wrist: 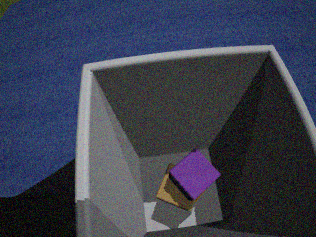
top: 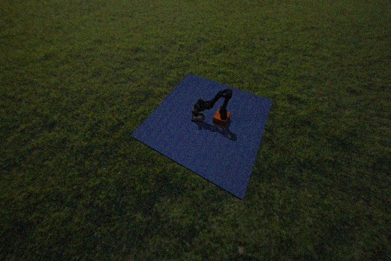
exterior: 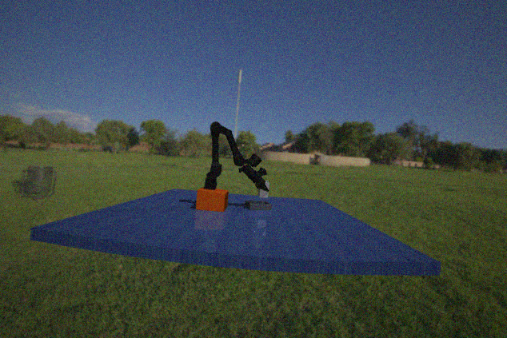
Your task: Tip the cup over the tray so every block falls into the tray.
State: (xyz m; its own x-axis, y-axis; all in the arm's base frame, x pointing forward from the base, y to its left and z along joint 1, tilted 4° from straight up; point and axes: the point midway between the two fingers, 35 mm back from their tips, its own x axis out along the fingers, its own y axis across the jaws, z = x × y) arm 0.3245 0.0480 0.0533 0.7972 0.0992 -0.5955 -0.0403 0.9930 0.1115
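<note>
Right now the square cup is 30 mm behind my gripper tip and 20 mm below it. From my gripper tip the other things lie so: tan block: 30 mm behind, 10 mm below; then purple block: 20 mm behind.
</note>
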